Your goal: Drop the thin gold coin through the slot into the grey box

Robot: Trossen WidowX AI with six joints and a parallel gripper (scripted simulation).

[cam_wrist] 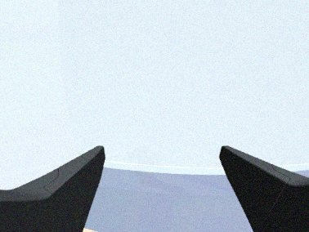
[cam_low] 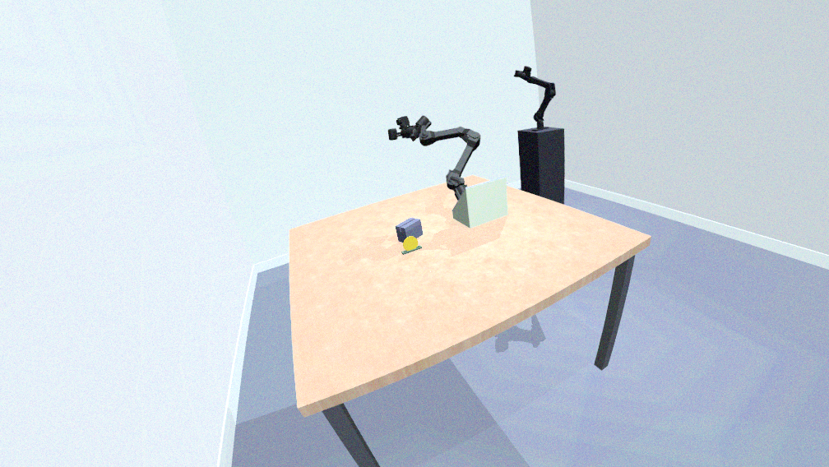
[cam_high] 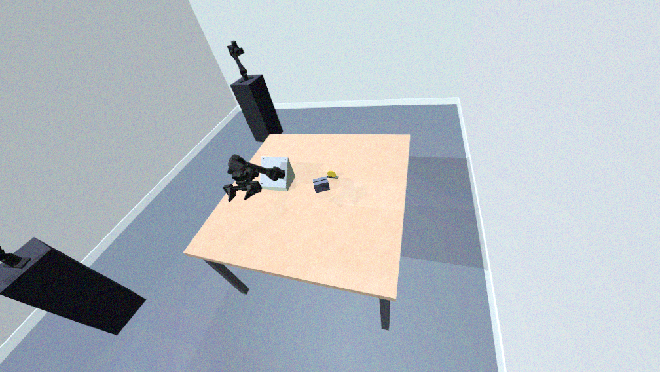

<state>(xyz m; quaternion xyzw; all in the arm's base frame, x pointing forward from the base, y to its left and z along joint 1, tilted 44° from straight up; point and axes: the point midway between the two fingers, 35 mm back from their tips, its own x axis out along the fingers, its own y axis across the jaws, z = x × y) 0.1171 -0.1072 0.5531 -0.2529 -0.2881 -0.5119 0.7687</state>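
My gripper tip is now 640 mm to the right of the gold coin, 390 mm above it and 160 mm short of it.
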